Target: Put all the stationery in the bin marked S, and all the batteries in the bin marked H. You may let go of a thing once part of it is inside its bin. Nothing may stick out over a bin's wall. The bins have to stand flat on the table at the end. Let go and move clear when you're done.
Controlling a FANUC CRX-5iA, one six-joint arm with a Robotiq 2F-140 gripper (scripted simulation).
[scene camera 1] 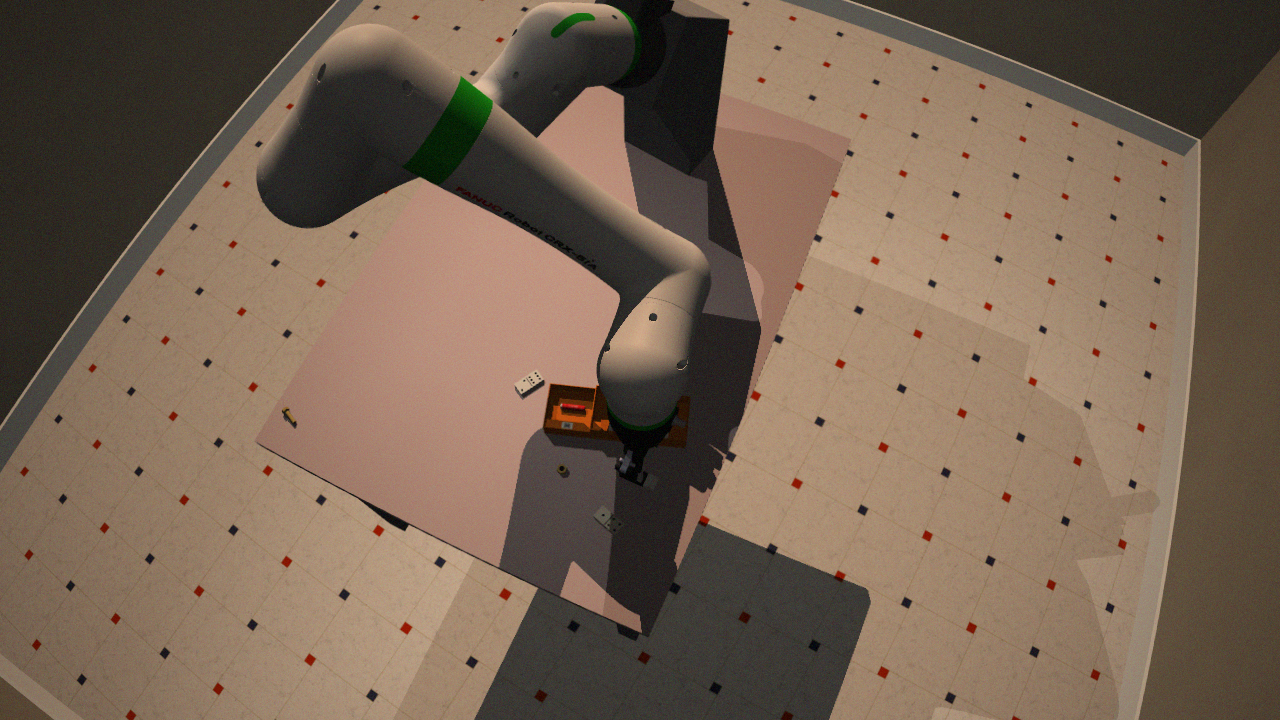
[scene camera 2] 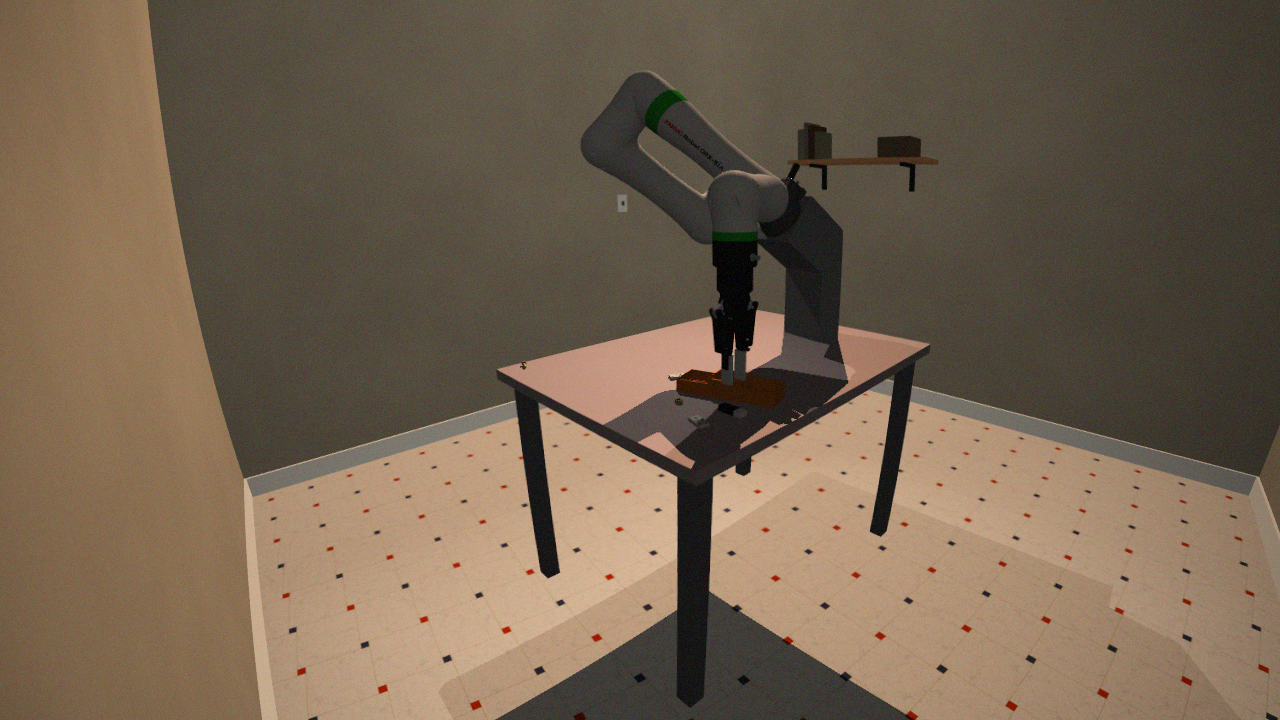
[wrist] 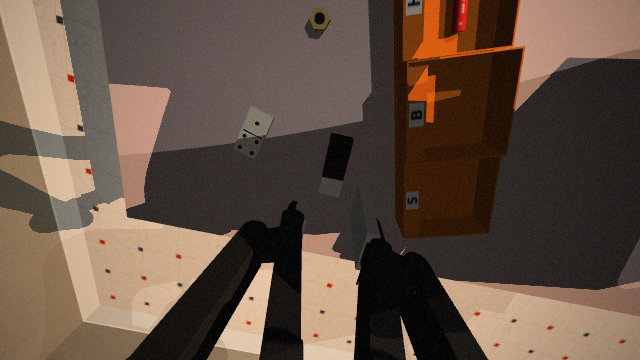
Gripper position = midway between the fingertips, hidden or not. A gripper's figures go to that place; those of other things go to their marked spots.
Labels:
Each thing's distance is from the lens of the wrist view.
my gripper [wrist: 333,195]: 21 cm
grey domino [wrist: 256,126]: 27 cm
black block [wrist: 339,149]: 26 cm

